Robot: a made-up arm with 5 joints.
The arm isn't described. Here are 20 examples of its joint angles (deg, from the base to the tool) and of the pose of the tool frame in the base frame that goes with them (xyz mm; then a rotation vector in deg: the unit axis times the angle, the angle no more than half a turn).
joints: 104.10 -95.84 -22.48 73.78 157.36
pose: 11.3 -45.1 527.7 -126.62 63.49 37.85
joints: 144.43 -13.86 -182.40 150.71 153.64
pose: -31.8 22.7 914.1 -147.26 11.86 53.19
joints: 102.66 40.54 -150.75 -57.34 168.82
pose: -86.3 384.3 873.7 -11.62 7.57 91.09
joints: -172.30 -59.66 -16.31 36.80 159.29
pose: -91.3 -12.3 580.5 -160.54 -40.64 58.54
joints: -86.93 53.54 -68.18 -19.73 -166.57
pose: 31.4 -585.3 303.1 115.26 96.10 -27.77
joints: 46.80 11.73 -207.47 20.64 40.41
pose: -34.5 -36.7 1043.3 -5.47 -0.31 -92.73
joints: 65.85 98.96 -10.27 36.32 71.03
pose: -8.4 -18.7 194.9 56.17 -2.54 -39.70
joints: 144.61 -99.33 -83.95 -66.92 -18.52
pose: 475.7 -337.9 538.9 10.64 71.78 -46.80
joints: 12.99 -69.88 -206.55 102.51 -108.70
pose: -588.2 -135.7 636.9 3.25 5.82 84.20
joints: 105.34 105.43 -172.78 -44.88 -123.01
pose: -164.3 599.1 323.2 -38.06 84.79 136.75
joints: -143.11 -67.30 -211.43 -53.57 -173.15
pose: 380.4 285.5 342.9 -159.84 -42.89 -37.87
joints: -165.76 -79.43 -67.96 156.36 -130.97
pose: 187.4 47.5 568.1 -166.91 52.29 -11.68
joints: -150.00 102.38 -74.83 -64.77 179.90
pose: -385.2 -222.4 -11.3 156.63 42.11 -52.77
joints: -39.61 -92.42 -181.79 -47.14 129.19
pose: -438.5 362.9 205.8 14.49 -147.80 -36.96
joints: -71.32 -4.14 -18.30 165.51 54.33
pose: 1.7 -5.2 615.9 -23.94 46.64 155.28
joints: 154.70 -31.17 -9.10 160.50 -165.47
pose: 111.2 -52.6 575.7 80.22 -29.06 147.81
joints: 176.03 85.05 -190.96 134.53 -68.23
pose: -578.2 40.1 282.6 -82.55 131.44 -23.33
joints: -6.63 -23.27 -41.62 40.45 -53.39
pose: 269.0 -31.3 618.8 151.42 65.46 30.94
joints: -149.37 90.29 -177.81 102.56 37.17
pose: -546.0 -323.3 196.4 9.53 166.80 12.30
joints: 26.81 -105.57 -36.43 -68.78 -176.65
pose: -384.6 -194.4 597.5 6.33 -30.48 29.42
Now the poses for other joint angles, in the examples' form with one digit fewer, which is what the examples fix.
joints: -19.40 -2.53 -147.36 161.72 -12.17
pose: 176 -62 799 -175.6 11.1 17.5
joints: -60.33 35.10 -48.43 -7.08 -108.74
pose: 246 -432 362 145.6 65.5 2.7
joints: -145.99 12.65 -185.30 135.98 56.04
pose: -235 -159 885 -28.7 -147.5 35.2
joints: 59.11 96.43 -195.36 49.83 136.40
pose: 366 612 341 -102.4 81.9 8.1
